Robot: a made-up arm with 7 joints.
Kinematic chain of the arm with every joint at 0, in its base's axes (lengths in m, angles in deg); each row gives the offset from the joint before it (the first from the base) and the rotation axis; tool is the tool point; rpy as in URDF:
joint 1: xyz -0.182 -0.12 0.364 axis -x
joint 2: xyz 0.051 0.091 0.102 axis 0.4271 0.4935 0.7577
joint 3: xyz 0 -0.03 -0.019 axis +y
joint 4: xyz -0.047 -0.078 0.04 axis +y
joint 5: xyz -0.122 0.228 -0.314 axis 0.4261 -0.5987 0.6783
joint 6: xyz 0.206 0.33 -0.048 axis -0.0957 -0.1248 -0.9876
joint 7: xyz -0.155 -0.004 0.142 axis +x
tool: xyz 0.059 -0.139 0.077 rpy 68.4 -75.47 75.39
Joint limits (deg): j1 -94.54..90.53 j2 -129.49..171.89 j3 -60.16..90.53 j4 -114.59..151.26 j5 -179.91..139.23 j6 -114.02..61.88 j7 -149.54..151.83
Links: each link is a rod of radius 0.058 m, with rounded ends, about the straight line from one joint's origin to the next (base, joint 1, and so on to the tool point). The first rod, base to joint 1, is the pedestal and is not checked.
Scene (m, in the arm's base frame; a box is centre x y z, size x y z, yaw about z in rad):
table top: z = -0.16
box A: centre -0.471 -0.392 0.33 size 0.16 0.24 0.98 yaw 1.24
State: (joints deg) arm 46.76 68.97 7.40 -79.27 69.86 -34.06 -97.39
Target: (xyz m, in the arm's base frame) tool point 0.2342 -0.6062 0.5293
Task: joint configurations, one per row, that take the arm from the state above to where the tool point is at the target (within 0.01 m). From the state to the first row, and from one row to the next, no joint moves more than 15 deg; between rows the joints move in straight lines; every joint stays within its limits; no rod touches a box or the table.
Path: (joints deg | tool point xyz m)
1: 40.14 75.99 20.94 -67.55 69.69 -22.88 -90.04 | -0.5985 -0.0889 0.4875
2: 33.52 83.01 34.47 -55.84 69.51 -11.69 -82.68 | -0.4885 -0.1598 0.7048
3: 26.90 90.04 48.01 -44.12 69.34 -0.51 -75.33 | -0.2915 -0.2128 0.8442
4: 20.27 97.06 61.54 -32.41 69.16 10.67 -67.97 | -0.0682 -0.2104 0.8968
5: 13.65 104.08 75.08 -20.69 68.99 21.85 -60.62 | 0.1184 -0.1338 0.8903
6: 9.91 102.43 73.92 -17.27 83.04 14.35 -61.77 | 0.1690 -0.2317 0.8331
7: 6.17 100.78 72.75 -13.84 97.08 6.85 -62.92 | 0.1974 -0.3230 0.7606
8: 2.42 99.14 71.59 -10.42 111.13 -0.65 -64.08 | 0.2041 -0.4030 0.6774
9: -1.32 97.49 70.43 -6.99 125.18 -8.15 -65.23 | 0.1905 -0.4686 0.5889
10: -5.06 95.84 69.27 -3.57 139.23 -15.66 -66.38 | 0.1590 -0.5179 0.5000
11: -4.55 103.40 63.71 -6.31 130.75 -9.69 -80.13 | 0.1892 -0.5442 0.4904
12: -4.04 110.95 58.16 -9.06 122.26 -3.73 -93.89 | 0.2145 -0.5676 0.4927
13: -3.53 118.51 52.60 -11.80 113.78 2.23 -107.64 | 0.2305 -0.5883 0.5060
14: -3.01 126.06 47.04 -14.55 105.29 8.20 -121.39 | 0.2342 -0.6062 0.5293

